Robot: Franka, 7 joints.
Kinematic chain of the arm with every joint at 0, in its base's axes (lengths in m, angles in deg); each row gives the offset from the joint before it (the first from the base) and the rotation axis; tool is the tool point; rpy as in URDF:
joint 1: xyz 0 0 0.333 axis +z
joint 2: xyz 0 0 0 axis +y
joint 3: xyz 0 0 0.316 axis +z
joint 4: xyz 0.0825 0 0 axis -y
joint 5: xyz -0.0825 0 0.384 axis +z
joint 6: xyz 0 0 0 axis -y
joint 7: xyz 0.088 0 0 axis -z
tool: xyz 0 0 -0.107 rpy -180 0 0
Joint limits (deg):
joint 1: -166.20..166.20
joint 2: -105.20..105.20
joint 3: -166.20..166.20
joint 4: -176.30..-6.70
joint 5: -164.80..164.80
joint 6: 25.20..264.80
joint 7: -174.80..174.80
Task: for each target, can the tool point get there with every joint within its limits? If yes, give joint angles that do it. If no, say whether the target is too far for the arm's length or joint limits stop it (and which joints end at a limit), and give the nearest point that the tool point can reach.
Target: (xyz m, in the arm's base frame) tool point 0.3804 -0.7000 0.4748
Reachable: yes | joints -79.94 80.32 74.26 -40.80 139.54 76.80 89.37
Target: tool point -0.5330 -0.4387 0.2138
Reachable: yes | joints 70.77 -86.53 132.61 -51.91 111.23 228.49 100.12
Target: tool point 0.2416 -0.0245 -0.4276
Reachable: no: joint limits stop it (at a limit: joint 2) | nearest point 0.2462 -0.0250 -0.3596 | short by 0.068 m
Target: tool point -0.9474 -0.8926 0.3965
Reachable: no: too far | nearest point -0.6237 -0.5876 0.3748 | short by 0.445 m
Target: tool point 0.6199 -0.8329 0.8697
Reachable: no: too far | nearest point 0.4550 -0.6114 0.7269 | short by 0.311 m
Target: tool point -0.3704 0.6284 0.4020
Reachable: yes | joints -33.73 -48.18 141.07 -59.18 -1.90 89.47 -132.48
